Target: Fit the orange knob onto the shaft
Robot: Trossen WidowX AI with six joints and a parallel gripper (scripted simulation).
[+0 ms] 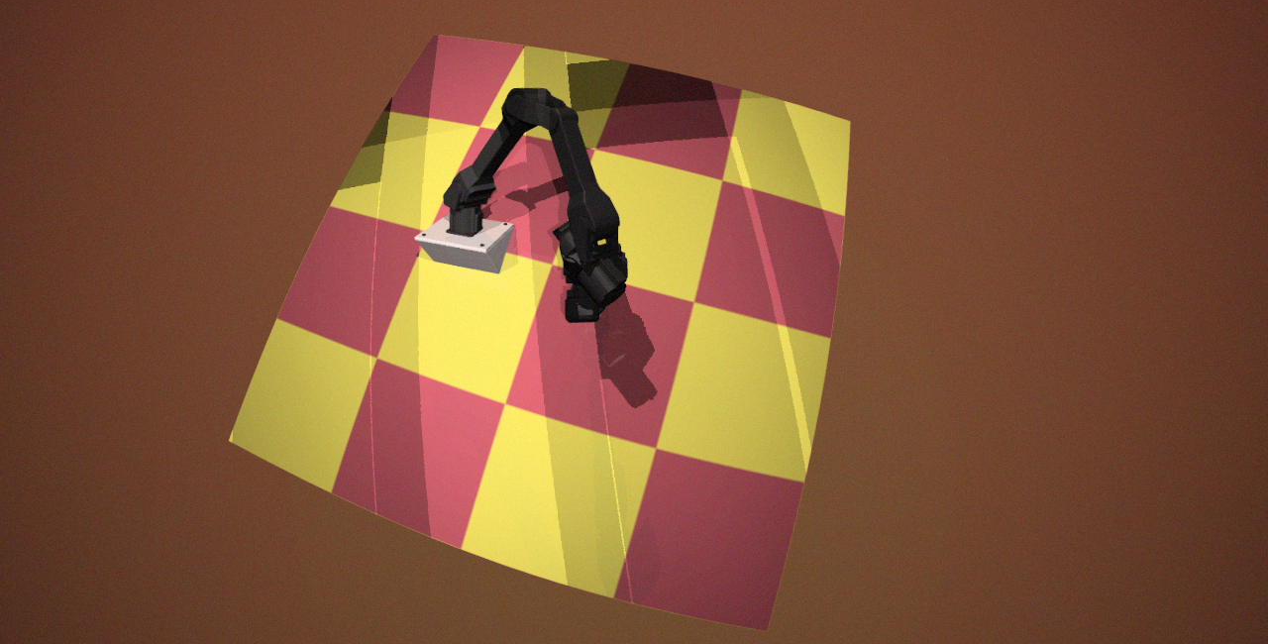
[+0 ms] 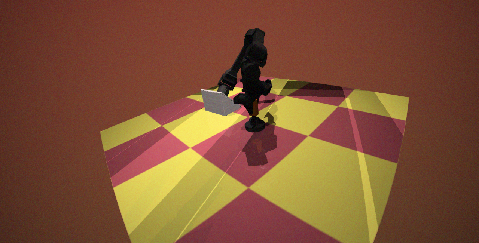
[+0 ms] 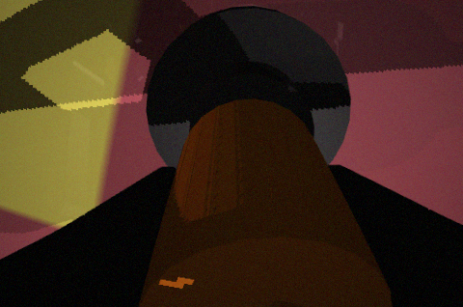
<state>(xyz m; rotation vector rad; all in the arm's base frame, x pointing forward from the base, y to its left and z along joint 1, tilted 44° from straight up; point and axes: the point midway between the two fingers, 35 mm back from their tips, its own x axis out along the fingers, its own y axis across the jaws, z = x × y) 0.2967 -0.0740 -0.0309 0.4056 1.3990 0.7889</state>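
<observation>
The orange knob is 2 cm above my gripper tip. Also, from my gripper tip: round dark pedestal: 4 cm below.
</observation>
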